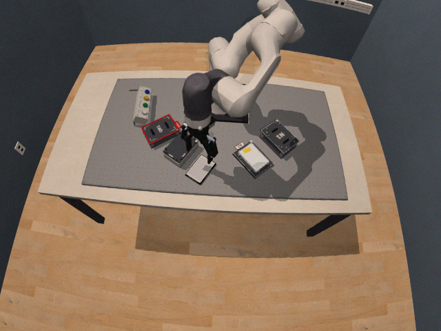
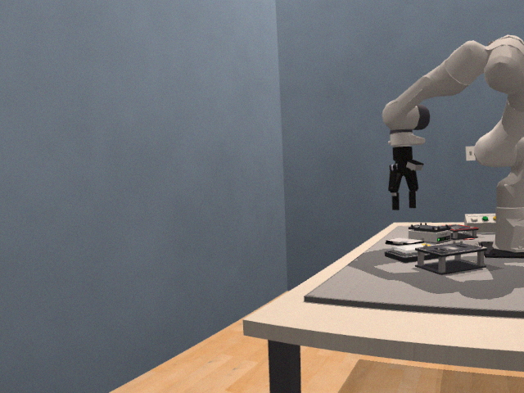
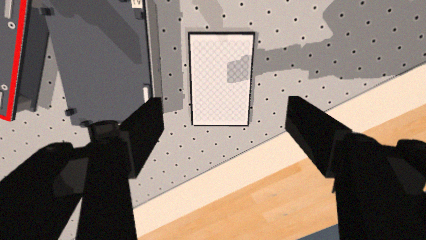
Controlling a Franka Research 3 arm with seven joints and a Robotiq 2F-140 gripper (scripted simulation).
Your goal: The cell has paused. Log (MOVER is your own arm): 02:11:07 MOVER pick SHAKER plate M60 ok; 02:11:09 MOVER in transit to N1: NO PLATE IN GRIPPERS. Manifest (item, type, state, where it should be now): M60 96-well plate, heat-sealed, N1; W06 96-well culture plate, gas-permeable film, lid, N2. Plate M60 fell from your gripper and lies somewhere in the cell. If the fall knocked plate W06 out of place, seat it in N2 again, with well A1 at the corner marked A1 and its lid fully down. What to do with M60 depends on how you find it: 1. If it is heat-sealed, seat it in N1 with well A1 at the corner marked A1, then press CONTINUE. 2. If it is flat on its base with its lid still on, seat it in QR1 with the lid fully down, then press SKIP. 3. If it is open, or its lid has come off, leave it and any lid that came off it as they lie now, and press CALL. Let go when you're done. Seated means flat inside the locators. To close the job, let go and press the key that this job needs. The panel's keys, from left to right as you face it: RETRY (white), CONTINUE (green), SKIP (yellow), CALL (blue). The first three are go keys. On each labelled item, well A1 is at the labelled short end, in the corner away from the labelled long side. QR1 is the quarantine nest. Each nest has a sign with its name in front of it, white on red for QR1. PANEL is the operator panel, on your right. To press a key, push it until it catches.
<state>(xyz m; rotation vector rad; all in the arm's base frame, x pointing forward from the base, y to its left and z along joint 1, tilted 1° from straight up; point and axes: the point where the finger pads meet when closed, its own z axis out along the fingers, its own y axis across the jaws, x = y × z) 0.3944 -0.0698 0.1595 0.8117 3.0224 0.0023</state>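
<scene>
Now: hand 150 mm above the plate M60. The rest, counted from my hand: plate W06: 70 mm behind, 240 mm to the left, 130 mm below; then shaker block: 60 mm behind, 110 mm to the right, 100 mm below; then A1 mark: 280 mm behind, 370 mm to the left, 100 mm below.
</scene>
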